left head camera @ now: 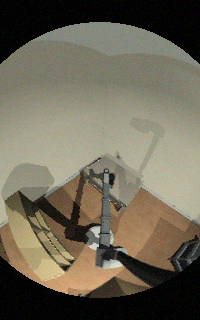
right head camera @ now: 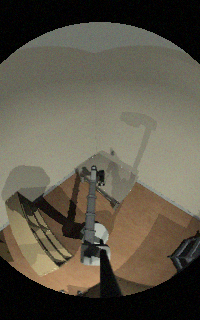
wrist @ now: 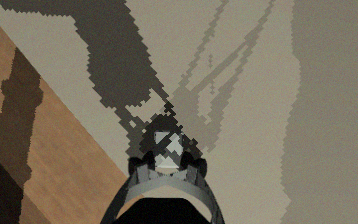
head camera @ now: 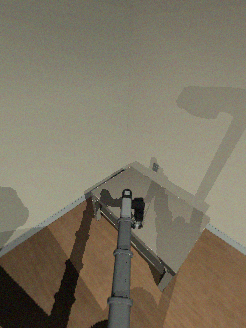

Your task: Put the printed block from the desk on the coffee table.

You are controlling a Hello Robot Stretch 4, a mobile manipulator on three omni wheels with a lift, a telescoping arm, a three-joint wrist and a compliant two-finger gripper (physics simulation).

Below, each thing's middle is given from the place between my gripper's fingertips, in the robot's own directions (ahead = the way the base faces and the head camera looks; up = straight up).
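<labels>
Printed block (wrist: 168, 145): 20 mm above my hand and 20 mm ahead of it.
</labels>
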